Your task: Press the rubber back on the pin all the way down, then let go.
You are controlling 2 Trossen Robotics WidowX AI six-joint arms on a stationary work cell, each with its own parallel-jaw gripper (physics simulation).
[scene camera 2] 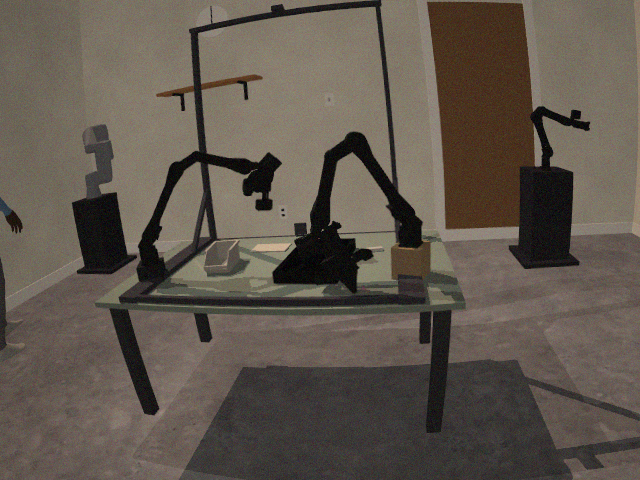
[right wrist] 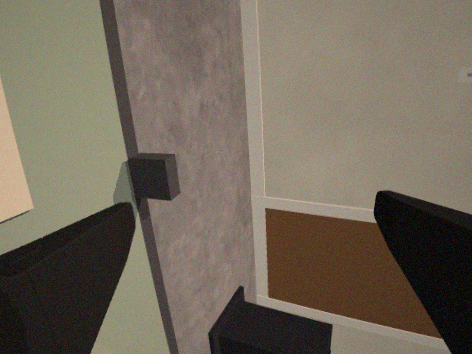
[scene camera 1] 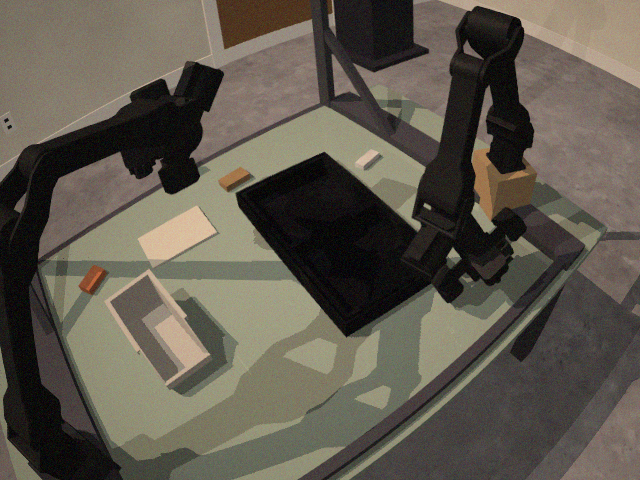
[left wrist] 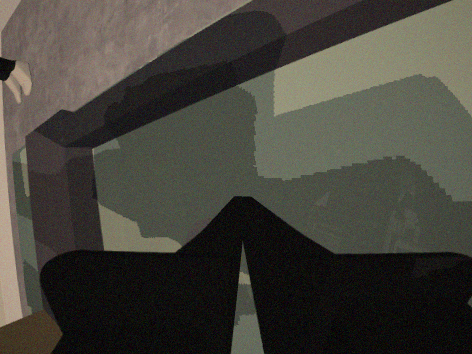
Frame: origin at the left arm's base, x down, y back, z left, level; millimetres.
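Where they show: left gripper, fingertip midpoint: (scene camera 2: pixel 355 293) (scene camera 1: pixel 498 280) (left wrist: pixel 241 205); right gripper, fingertip midpoint: (scene camera 2: pixel 270 192) (right wrist: pixel 255 208); left arm's base, origin of the base link: (scene camera 2: pixel 411 244) (scene camera 1: pixel 505 161); right arm's base, origin of the base link: (scene camera 2: pixel 150 262) (scene camera 1: pixel 63 459).
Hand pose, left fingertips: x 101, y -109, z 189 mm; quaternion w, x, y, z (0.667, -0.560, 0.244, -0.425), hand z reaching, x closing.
Observation:
Each offset is from my left fingertips to the top centre of the thing. "*": to the spot under its first point.
Neither the pin nor the rubber shows clearly in any view. My left gripper (scene camera 1: pixel 490 269) (left wrist: pixel 241 205) is shut and empty, low over the table beyond the right end of the black tray @[dx -36, dy -247, dz -198 mm] (scene camera 1: pixel 284 248) in scene camera 1. In the left wrist view its fingertips meet, and the shut fingers cover the table directly behind them. Whether they touch anything there is hidden. My right gripper (right wrist: pixel 255 208) is open and empty, raised above the far left part of the table in scene camera 1.
In scene camera 1, an open pale bin @[* dx -74, dy -640, dz -54 mm] (scene camera 1: pixel 121 325), a cream plate @[dx -3, dy -544, dz -304 mm] (scene camera 1: pixel 178 233), a red block @[dx -13, dy -739, dz -240 mm] (scene camera 1: pixel 93 279), an orange block @[dx -13, dy -402, dz -427 mm] (scene camera 1: pixel 235 178) and a white block @[dx -10, dy -116, dz -391 mm] (scene camera 1: pixel 368 159) lie on the table. A wooden box @[dx -101, dy +109, dz -189 mm] (scene camera 1: pixel 511 188) stands by the left arm.

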